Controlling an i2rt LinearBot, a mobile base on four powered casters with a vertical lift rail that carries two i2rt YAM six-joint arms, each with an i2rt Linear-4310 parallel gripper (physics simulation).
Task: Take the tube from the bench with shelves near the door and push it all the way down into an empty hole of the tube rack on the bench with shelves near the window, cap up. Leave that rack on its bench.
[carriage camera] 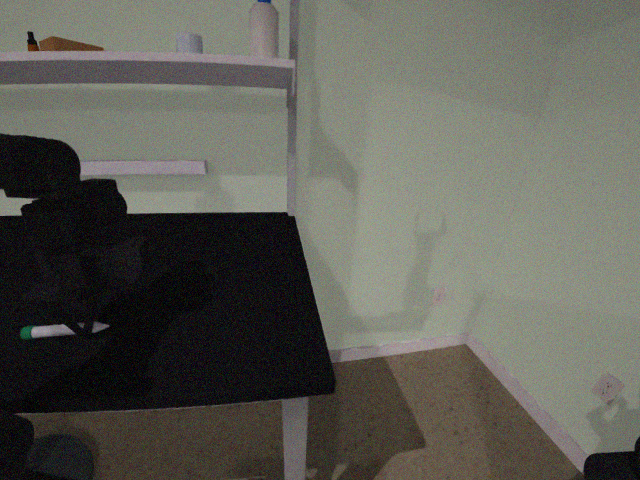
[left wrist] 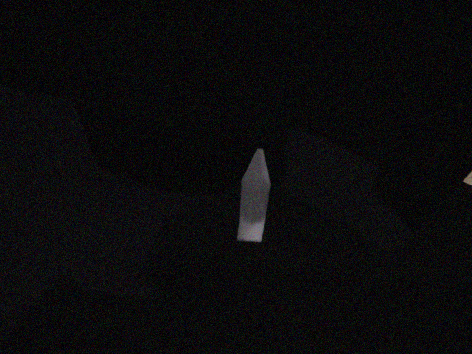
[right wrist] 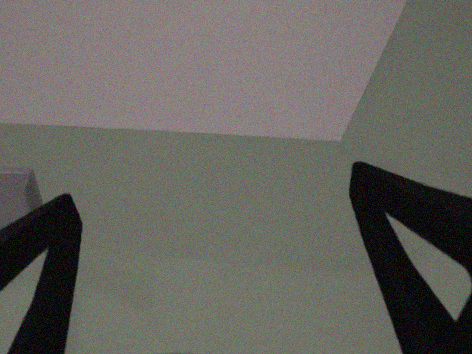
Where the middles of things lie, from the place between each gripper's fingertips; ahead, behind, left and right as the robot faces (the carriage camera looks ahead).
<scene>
My right gripper is now 73 cm to the right of the white tube with green cap [left wrist: 256,183], 30 cm above it and 12 cm short of it.
The white tube with green cap lies 10 mm behind my left hand, 30 mm to the left of it and 10 mm above it.
</scene>
